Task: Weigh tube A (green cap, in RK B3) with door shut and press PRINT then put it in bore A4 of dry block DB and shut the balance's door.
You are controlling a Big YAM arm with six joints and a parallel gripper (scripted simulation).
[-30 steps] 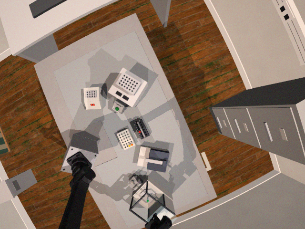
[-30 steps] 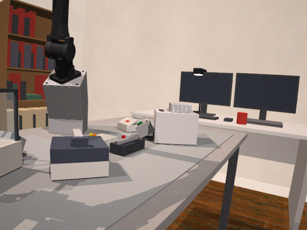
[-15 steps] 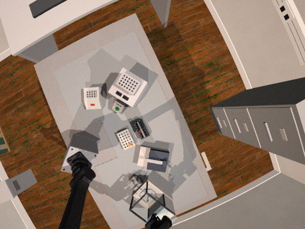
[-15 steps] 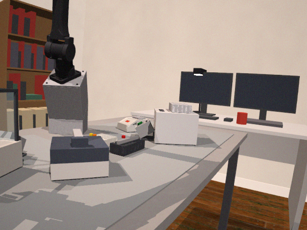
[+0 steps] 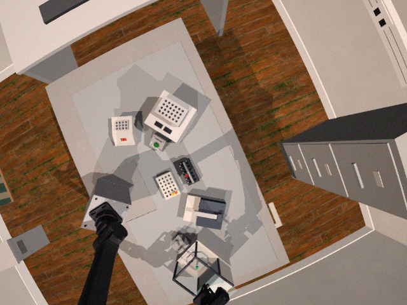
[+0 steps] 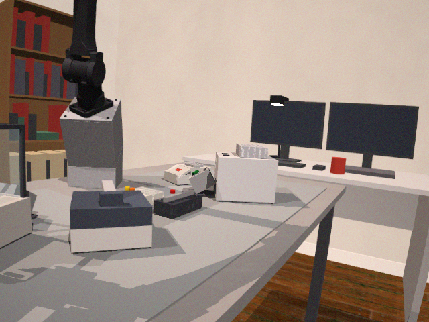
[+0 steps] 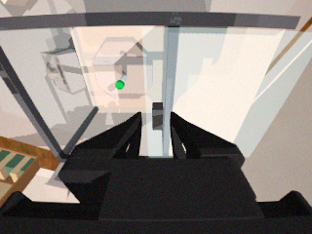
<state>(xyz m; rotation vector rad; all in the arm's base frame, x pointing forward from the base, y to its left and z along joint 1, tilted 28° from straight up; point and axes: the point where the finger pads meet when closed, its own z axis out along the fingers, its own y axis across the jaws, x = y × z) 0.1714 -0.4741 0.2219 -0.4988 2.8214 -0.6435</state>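
My gripper is now 10 mm short of the tinted glass pane, 30 mm to the left of it and 10 mm above it. From my hand the other things lie so: spectrophotometer: 160 mm ahead, 260 mm to the left, 160 mm below; then white print key: 60 mm behind, 200 mm to the left, 150 mm below; then pale pan: 20 mm behind, 60 mm to the left, 140 mm below.
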